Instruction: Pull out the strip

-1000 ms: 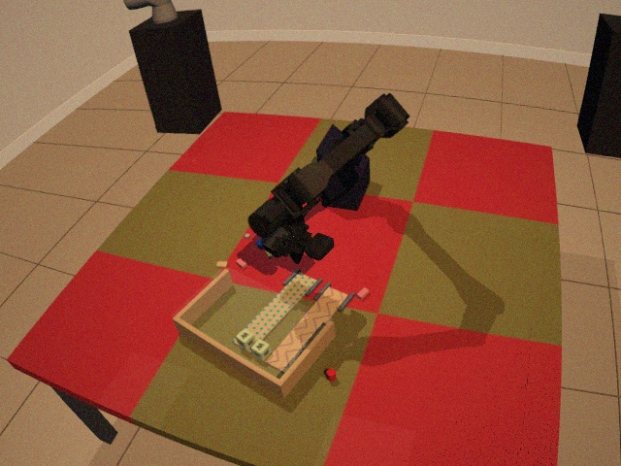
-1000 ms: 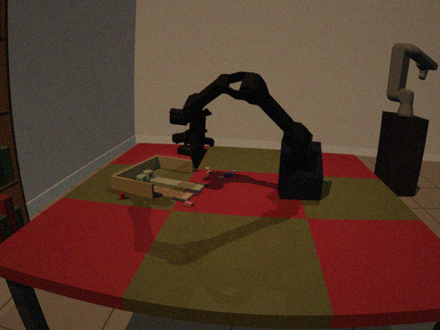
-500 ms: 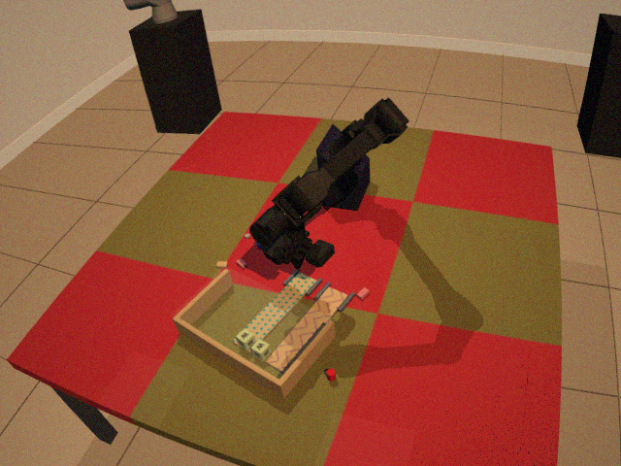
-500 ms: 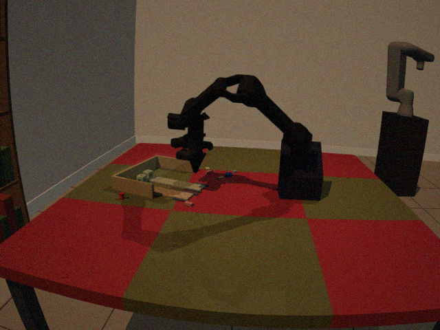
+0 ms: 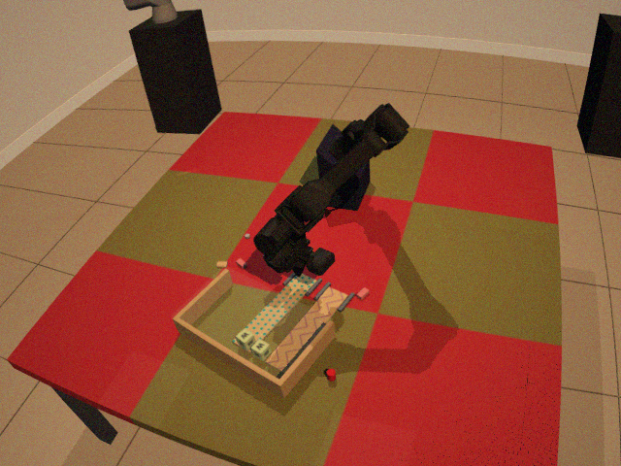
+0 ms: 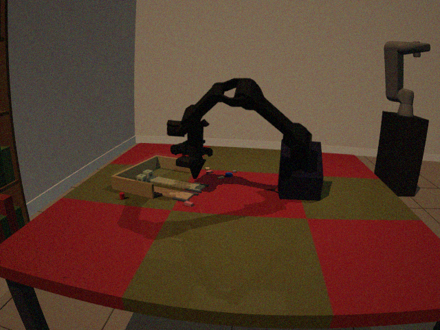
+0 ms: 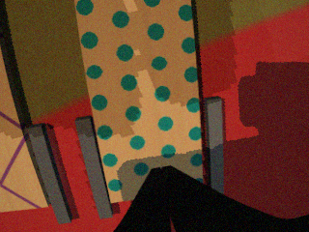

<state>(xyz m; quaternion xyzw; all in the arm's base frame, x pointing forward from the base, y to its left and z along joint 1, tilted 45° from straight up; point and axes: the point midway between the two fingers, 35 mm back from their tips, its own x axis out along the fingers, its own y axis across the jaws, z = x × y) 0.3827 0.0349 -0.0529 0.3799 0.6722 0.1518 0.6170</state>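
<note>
My gripper tip is 9 cm short of the dotted strip, 3 cm to the left of it and 3 cm above it. Also, from my gripper tip: red cylinder: 24 cm ahead, 15 cm to the left, 3 cm below; then blue cap: 15 cm to the right, 12 cm behind, 3 cm below.
</note>
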